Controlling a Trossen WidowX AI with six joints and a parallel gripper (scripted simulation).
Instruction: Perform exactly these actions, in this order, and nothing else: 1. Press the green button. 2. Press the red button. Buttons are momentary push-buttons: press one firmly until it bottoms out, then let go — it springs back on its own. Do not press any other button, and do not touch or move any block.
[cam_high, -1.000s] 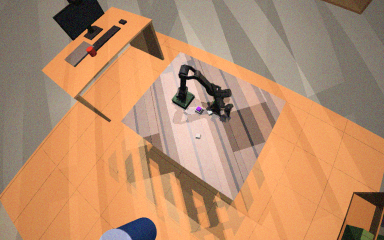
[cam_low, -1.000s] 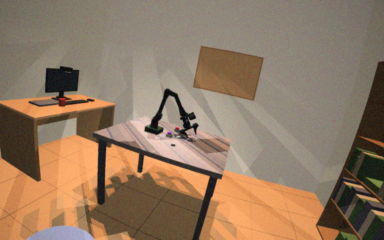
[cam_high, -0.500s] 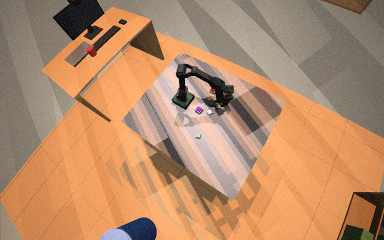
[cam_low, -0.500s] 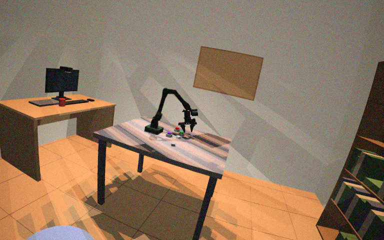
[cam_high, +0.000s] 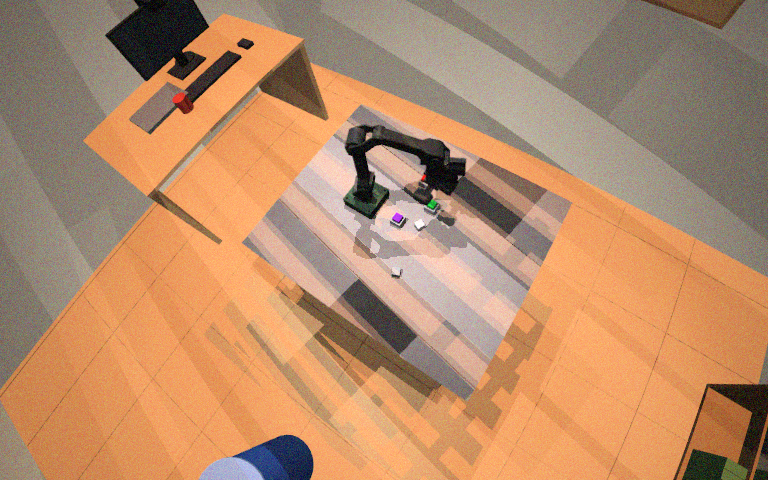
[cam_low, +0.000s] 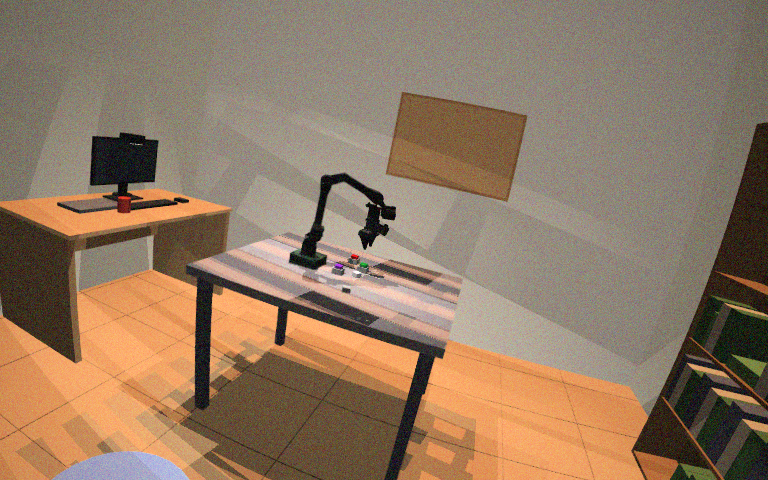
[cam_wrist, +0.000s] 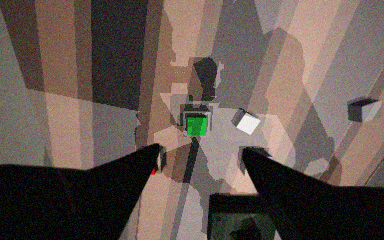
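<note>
The green button is 90 mm below my gripper tip. The rest, counted from my gripper tip: white block: 20 mm behind, 90 mm to the right, 110 mm below; red button: 70 mm behind, 110 mm to the left, 90 mm below; purple button: 110 mm behind, 100 mm to the right, 90 mm below.
</note>
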